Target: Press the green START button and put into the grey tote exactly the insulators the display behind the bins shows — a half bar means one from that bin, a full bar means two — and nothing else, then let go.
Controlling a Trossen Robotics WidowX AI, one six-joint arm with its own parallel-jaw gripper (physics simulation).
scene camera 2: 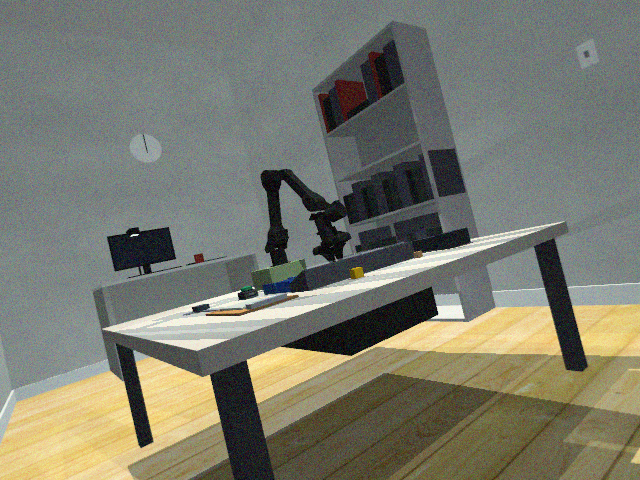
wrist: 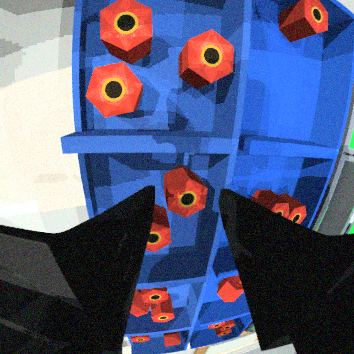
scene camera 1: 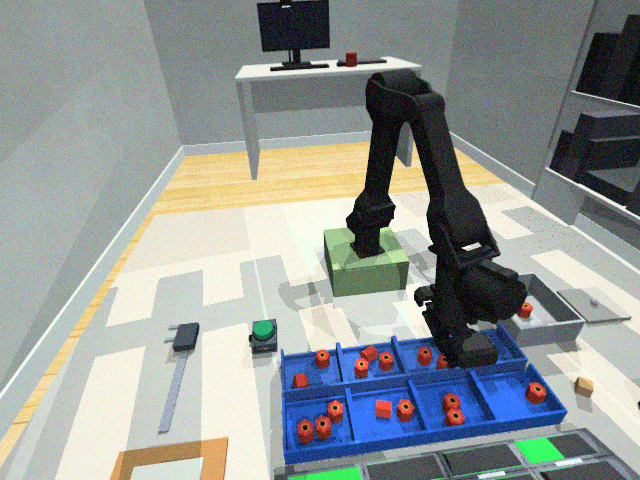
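Where they show: gripper, between the fingertips: [wrist: 187, 194] [scene camera 1: 446, 359]; arm's base, origin of its link: [scene camera 2: 280, 264] [scene camera 1: 367, 248].
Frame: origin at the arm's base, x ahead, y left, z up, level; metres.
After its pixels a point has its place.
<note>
Blue bins [scene camera 1: 361, 447] [wrist: 150, 145] hold red-orange insulators. My gripper [scene camera 1: 450, 360] @[z -0.053, x 0.299, y 0.019 m] [scene camera 2: 336, 257] @[z -0.053, x 0.299, y 0.019 m] is open, pointing down over the third back-row bin from the left in scene view 1. In the wrist view, one insulator [wrist: 185, 192] @[z -0.054, x 0.299, y 0.020 m] shows between the fingertips, not gripped; a second insulator [wrist: 159, 235] @[z -0.054, x 0.278, y -0.007 m] is partly hidden by the left finger. The grey tote [scene camera 1: 547, 335] @[z -0.058, x 0.317, y 0.231 m] stands at the right with an insulator [scene camera 1: 525, 310] @[z -0.056, x 0.252, y 0.243 m] visible inside; the arm hides part of it. The green START button [scene camera 1: 263, 329] @[z -0.044, x 0.123, y -0.279 m] [scene camera 2: 247, 289] @[z -0.053, x 0.135, y -0.289 m] is left of the bins. The display [scene camera 1: 540, 449] @[z -0.037, x 0.476, y 0.039 m] shows green bars but is cut off.
A grey lid-like plate [scene camera 1: 602, 310] @[z -0.076, x 0.296, y 0.411 m] lies right of the tote. A small wooden block [scene camera 1: 584, 386] [scene camera 2: 417, 254] lies right of the bins, and a yellow block [scene camera 2: 356, 272] @[z -0.067, x 0.565, y -0.222 m] beside the display. A caliper-like tool [scene camera 1: 186, 336] @[z -0.065, x 0.067, y -0.431 m] and an orange-brown board [scene camera 1: 219, 457] @[z -0.078, x 0.318, y -0.386 m] lie at the left.
</note>
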